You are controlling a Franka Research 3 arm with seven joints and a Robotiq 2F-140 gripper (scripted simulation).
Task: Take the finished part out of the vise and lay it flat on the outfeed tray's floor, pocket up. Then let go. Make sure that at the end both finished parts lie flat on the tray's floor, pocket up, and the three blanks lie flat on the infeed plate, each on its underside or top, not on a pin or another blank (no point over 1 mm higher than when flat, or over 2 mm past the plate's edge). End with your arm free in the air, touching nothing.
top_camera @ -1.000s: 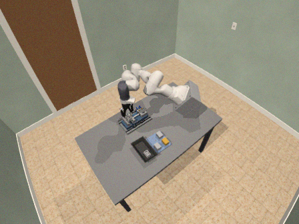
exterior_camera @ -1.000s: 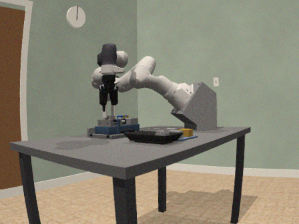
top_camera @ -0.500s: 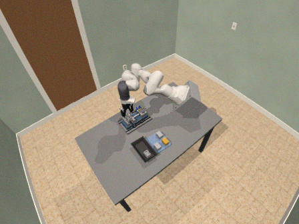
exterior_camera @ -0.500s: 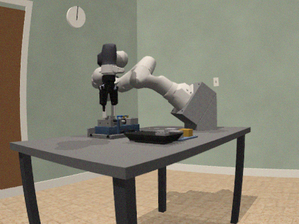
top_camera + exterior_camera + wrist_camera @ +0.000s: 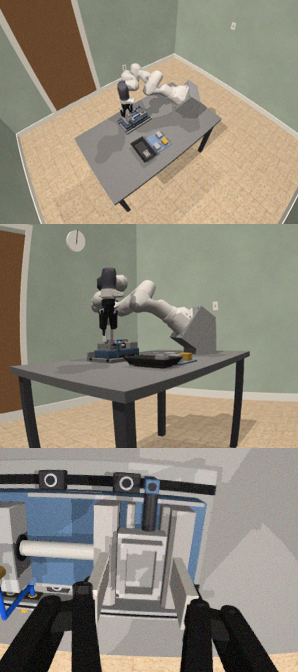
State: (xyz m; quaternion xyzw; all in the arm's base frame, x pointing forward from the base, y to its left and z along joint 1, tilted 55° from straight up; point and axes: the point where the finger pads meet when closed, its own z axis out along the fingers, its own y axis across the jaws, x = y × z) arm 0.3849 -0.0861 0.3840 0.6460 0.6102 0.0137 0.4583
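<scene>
The screw rod lies 80 mm behind my hand, 60 mm below it and 30 mm to the left of it. The rest, counted from my hand: brass block 420 mm to the left, 110 mm below, 10 mm behind; white block 380 mm to the left, 110 mm below, 70 mm ahead; blue vise 100 mm below, 60 mm behind, 20 mm to the left.
</scene>
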